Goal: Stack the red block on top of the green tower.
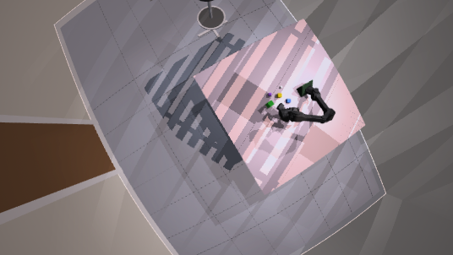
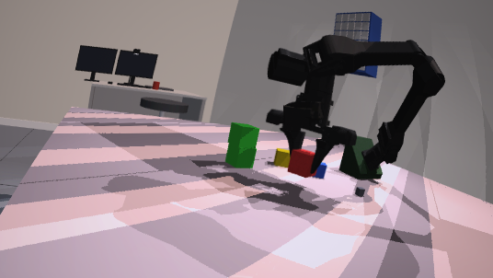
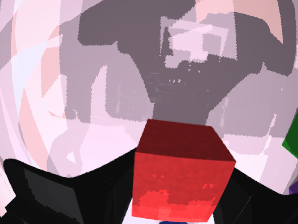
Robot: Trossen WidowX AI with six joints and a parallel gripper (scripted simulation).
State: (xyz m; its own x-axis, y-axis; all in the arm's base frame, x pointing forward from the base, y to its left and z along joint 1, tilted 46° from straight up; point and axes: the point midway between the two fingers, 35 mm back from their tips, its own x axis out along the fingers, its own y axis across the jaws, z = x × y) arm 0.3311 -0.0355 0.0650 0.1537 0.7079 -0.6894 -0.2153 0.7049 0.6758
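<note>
Now: gripper tip 21 cm to the left of the purple block, 2 cm past it and 2 cm above it. Also, from my gripper tip: small dark cube (12 cm behind, 9 cm to the left, 3 cm below); blue block (12 cm behind, 5 cm to the right, 2 cm below); red block (1 cm above).
</note>
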